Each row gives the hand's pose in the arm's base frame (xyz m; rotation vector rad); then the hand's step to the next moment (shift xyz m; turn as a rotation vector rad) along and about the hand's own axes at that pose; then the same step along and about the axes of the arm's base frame.
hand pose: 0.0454 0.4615 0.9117 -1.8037 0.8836 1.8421
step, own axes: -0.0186 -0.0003 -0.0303 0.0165 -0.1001 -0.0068
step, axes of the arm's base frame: 0.0236 -0.0180 0.0195 0.0722 0.0645 -0.0312
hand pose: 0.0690 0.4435 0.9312 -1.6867 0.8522 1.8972
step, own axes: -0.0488 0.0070 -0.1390 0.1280 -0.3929 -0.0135
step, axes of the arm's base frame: 0.0998 -0.1004 0.0414 0.2649 0.2584 -0.1843
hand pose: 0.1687 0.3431 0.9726 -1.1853 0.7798 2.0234
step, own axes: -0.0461 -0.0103 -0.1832 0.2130 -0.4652 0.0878
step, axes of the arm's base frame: 0.1176 -0.1438 -0.0358 0.2384 0.3994 -0.2305
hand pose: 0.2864 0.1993 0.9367 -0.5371 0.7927 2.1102
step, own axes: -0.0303 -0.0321 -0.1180 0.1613 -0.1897 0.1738
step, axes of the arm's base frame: 0.0558 -0.0825 -0.0772 0.0391 0.2984 -0.0406
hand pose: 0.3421 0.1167 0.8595 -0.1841 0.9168 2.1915
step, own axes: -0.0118 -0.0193 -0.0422 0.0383 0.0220 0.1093
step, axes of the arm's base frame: 0.0156 -0.0258 -0.0372 -0.0269 0.0845 0.0777
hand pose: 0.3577 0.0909 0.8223 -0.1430 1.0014 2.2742
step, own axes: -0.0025 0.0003 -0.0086 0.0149 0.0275 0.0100
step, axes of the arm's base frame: 0.0005 -0.0074 -0.0050 -0.0266 0.0007 0.0192
